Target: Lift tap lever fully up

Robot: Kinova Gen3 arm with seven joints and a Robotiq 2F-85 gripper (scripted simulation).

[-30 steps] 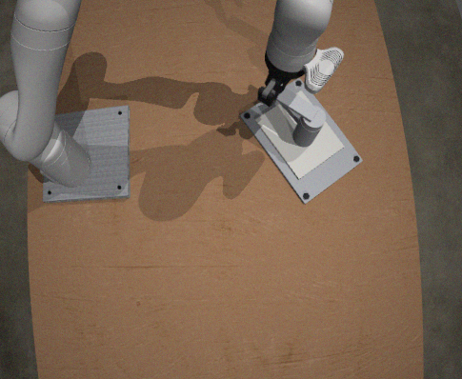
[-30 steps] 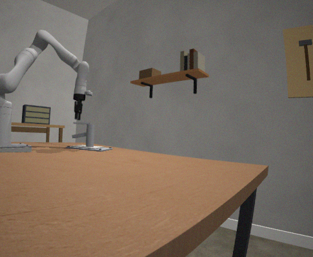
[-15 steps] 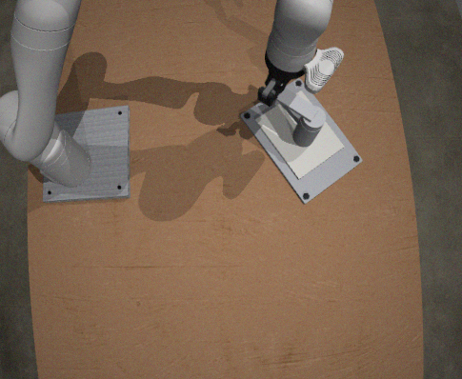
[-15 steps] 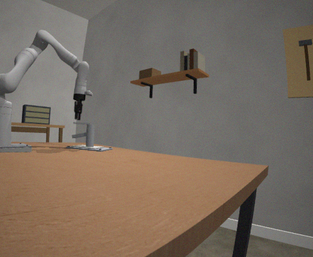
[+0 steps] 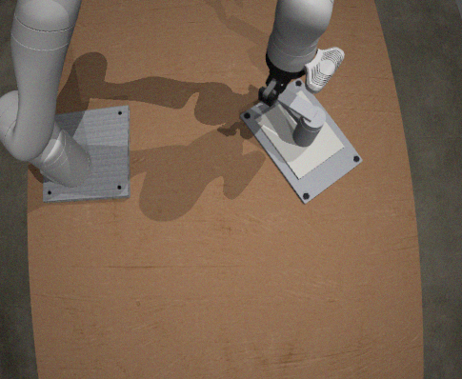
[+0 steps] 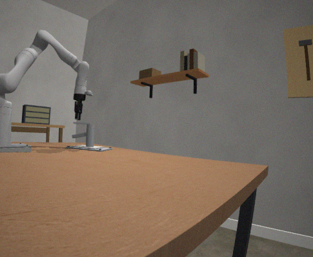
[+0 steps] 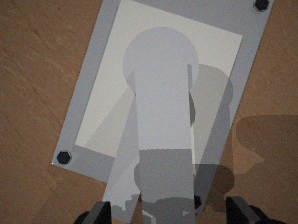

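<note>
Now: the flat lever 30 mm below my hand, 20 mm to the right of it and 20 mm ahead of it. The rest, counted from my hand: tap (90 mm below, 40 mm to the right, 40 mm ahead).
</note>
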